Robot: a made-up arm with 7 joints. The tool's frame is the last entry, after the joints.
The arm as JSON. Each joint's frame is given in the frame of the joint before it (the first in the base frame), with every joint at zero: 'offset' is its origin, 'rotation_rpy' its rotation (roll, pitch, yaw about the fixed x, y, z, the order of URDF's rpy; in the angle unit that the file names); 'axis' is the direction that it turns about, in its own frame. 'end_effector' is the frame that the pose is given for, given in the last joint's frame.
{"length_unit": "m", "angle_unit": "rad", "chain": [
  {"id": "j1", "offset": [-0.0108, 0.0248, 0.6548], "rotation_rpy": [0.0, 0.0, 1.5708], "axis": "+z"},
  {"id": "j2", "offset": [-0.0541, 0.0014, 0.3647], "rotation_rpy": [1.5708, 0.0, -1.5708], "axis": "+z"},
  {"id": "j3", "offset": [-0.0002, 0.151, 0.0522], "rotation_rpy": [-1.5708, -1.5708, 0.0], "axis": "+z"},
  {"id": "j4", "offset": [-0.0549, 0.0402, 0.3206], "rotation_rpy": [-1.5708, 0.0, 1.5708], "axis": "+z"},
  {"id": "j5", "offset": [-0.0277, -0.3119, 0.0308], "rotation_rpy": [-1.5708, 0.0, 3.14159], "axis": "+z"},
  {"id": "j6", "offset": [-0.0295, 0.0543, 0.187], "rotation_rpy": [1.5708, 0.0, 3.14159], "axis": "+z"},
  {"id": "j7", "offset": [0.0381, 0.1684, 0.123], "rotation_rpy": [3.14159, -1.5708, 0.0], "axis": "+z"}
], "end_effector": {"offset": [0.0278, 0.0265, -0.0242], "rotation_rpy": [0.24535, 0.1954, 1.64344]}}
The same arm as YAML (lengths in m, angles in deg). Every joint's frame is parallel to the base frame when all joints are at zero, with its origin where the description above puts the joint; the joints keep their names.
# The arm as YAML. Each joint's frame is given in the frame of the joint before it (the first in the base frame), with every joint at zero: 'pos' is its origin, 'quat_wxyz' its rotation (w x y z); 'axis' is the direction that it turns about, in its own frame. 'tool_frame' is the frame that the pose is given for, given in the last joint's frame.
length_unit: m
angle_unit: deg
joints:
  - joint: j1
    pos: [-0.0108, 0.0248, 0.6548]
    quat_wxyz: [1.0, 0.0, 0.0, 0.0]
    axis: [0.0, 0.0, 1.0]
  - joint: j2
    pos: [-0.0014, -0.0541, 0.3647]
    quat_wxyz: [1.0, 0.0, 0.0, 0.0]
    axis: [0.0, -1.0, 0.0]
  - joint: j3
    pos: [-0.0002, -0.0522, 0.151]
    quat_wxyz: [1.0, 0.0, 0.0, 0.0]
    axis: [0.0, 0.0, 1.0]
  - joint: j4
    pos: [0.0402, 0.0549, 0.3206]
    quat_wxyz: [1.0, 0.0, 0.0, 0.0]
    axis: [0.0, 1.0, 0.0]
  - joint: j5
    pos: [-0.0277, 0.0308, 0.3119]
    quat_wxyz: [1.0, 0.0, 0.0, 0.0]
    axis: [0.0, 0.0, 1.0]
  - joint: j6
    pos: [0.0295, -0.0543, 0.187]
    quat_wxyz: [1.0, 0.0, 0.0, 0.0]
    axis: [0.0, -1.0, 0.0]
  - joint: j7
    pos: [0.0381, -0.123, 0.1684]
    quat_wxyz: [1.0, 0.0, 0.0, 0.0]
    axis: [1.0, 0.0, 0.0]
tool_frame:
  pos: [-0.0242, -0.0278, -0.0265]
  quat_wxyz: [0.626752, 0.100505, 0.769831, -0.066642]

